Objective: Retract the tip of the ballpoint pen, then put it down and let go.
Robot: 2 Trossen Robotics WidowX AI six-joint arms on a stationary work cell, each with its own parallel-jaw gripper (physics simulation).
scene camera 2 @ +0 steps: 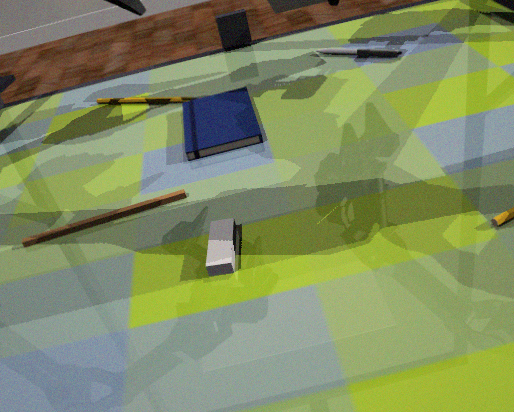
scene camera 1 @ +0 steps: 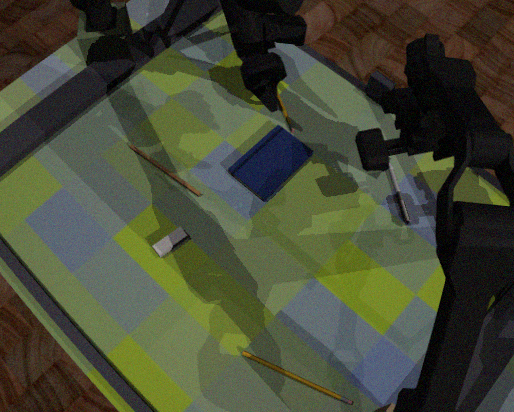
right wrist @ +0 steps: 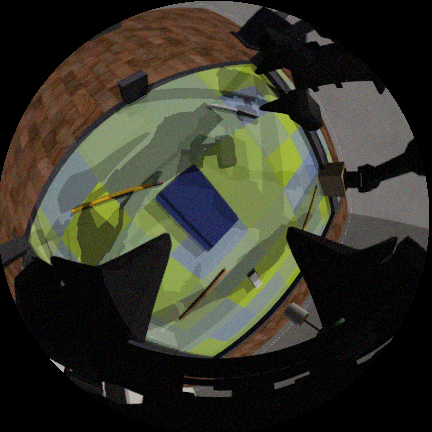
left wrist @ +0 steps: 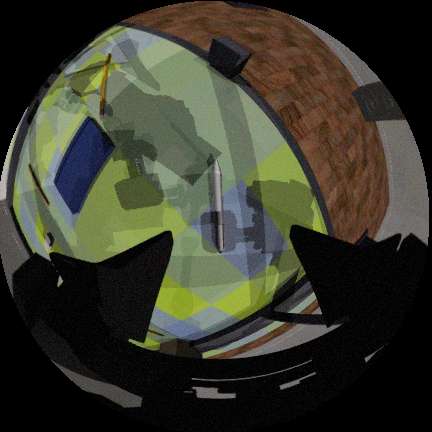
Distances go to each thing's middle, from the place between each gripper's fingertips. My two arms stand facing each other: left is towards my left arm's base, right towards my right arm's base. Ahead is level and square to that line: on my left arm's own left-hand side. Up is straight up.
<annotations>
The brown stick (scene camera 2: 178, 195) is 19 cm ahead of my right hand, 16 cm below it and 7 cm to the right of it.
Now: left hand 350 mm short of the brown stick, 270 mm to the left of it and 90 mm above it.
</annotations>
